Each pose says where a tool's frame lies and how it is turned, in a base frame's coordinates. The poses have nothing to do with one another.
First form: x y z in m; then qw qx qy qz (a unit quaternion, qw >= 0).
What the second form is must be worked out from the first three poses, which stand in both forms.
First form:
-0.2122 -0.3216 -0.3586 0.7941 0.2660 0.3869 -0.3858
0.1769 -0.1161 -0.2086 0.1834 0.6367 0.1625 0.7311
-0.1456 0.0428 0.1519 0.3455 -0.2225 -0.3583 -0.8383
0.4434 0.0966 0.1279 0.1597 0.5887 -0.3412 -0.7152
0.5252 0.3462 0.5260 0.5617 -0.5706 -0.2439 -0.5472
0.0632 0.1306 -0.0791 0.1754 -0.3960 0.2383 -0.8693
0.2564 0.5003 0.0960 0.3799 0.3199 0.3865 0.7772
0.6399 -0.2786 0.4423 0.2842 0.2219 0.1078 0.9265
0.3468 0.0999 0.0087 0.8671 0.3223 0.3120 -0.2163
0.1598 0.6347 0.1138 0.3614 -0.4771 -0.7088 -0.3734
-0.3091 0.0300 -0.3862 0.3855 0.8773 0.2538 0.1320
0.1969 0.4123 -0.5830 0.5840 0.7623 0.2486 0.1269
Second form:
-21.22 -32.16 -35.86 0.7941 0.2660 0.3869 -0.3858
17.69 -11.61 -20.86 0.1834 0.6367 0.1625 0.7311
-14.56 4.28 15.19 0.3455 -0.2225 -0.3583 -0.8383
44.34 9.66 12.79 0.1597 0.5887 -0.3412 -0.7152
52.52 34.62 52.60 0.5617 -0.5706 -0.2439 -0.5472
6.32 13.06 -7.91 0.1754 -0.3960 0.2383 -0.8693
25.64 50.03 9.60 0.3799 0.3199 0.3865 0.7772
63.99 -27.86 44.23 0.2842 0.2219 0.1078 0.9265
34.68 9.99 0.87 0.8671 0.3223 0.3120 -0.2163
15.98 63.47 11.38 0.3614 -0.4771 -0.7088 -0.3734
-30.91 3.00 -38.62 0.3855 0.8773 0.2538 0.1320
19.69 41.23 -58.30 0.5840 0.7623 0.2486 0.1269

